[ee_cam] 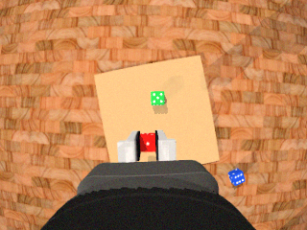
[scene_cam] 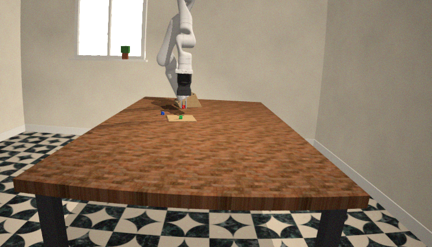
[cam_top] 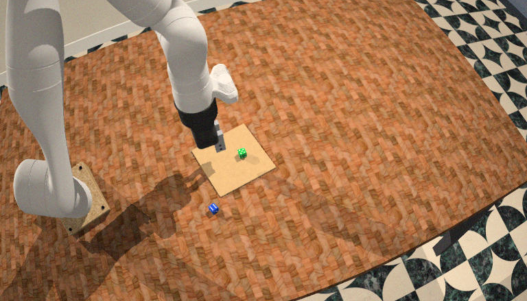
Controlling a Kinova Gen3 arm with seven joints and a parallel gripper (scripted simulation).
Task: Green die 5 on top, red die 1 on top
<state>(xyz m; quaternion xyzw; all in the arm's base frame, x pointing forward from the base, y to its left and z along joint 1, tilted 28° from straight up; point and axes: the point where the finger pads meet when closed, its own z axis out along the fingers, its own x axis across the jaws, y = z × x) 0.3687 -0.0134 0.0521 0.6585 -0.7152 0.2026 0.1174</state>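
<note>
My gripper is now 2 cm short of the tan mat, 1 cm to the left of it and 7 cm above it. Round my hand: green die 4 cm ahead, 2 cm to the right, 6 cm below; red die 1 cm below; blue die 7 cm behind, 11 cm to the right, 6 cm below.
</note>
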